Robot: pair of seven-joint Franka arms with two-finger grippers.
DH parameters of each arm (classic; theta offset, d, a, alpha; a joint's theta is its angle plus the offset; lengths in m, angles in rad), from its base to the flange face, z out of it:
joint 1: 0 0.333 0 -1.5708
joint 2: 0 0 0 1.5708
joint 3: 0 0.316 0.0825 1.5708
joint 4: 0 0 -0.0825 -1.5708
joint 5: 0 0.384 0 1.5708
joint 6: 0 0 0.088 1.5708
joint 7: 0 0.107 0 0
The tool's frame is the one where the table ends.
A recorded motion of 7 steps. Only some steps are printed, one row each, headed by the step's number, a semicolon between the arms.
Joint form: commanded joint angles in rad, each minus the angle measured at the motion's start. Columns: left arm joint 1, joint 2, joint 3, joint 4, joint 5, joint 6, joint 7; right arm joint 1, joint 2, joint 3, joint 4, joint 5, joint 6, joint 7.
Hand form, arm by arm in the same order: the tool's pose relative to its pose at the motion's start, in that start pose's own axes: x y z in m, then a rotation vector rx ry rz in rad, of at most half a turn. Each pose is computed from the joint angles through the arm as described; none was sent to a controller.
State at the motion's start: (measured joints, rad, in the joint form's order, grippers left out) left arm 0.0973 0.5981 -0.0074 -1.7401 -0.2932 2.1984 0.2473; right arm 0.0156 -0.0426 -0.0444 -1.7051 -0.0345 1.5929 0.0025
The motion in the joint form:
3: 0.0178 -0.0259 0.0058 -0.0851 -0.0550 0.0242 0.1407; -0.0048 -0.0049 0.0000 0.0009 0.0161 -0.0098 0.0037
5: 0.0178 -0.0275 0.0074 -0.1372 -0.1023 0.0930 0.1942; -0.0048 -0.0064 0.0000 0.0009 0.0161 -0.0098 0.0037
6: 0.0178 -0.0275 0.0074 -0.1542 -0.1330 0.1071 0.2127; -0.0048 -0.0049 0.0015 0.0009 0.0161 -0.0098 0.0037
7: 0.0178 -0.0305 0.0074 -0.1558 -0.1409 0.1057 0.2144; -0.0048 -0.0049 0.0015 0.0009 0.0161 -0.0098 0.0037
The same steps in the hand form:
3: -0.0215 -0.0162 0.0141 -0.0403 -0.0144 0.0708; -0.0025 0.0010 -0.0020 0.0166 -0.0042 0.0089
5: -0.0303 -0.0221 0.0285 -0.0548 0.0155 0.0781; -0.0029 0.0011 -0.0028 0.0167 -0.0027 0.0089
6: -0.0341 -0.0233 0.0342 -0.0723 0.0213 0.0710; -0.0025 0.0002 -0.0021 0.0165 -0.0042 0.0074
7: -0.0345 -0.0228 0.0331 -0.0781 0.0237 0.0678; -0.0025 0.0002 -0.0021 0.0165 -0.0042 0.0074

